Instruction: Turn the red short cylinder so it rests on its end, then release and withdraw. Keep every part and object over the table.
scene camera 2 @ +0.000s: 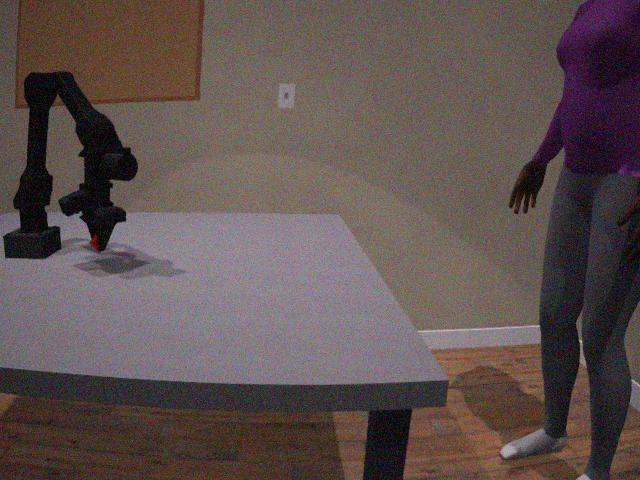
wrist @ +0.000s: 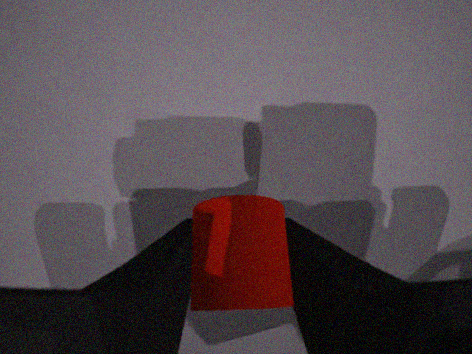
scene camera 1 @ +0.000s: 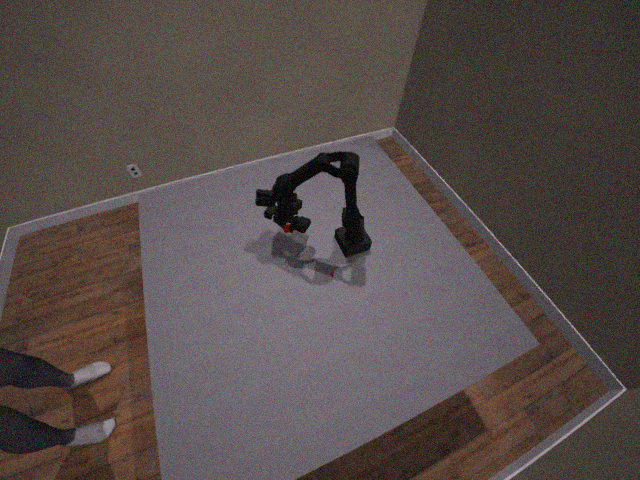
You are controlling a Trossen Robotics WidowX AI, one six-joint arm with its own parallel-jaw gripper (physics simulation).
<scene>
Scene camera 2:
my gripper: 99, 249
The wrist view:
my gripper: 237, 228
red short cylinder: 240, 260
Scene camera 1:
my gripper: 288, 230
</scene>
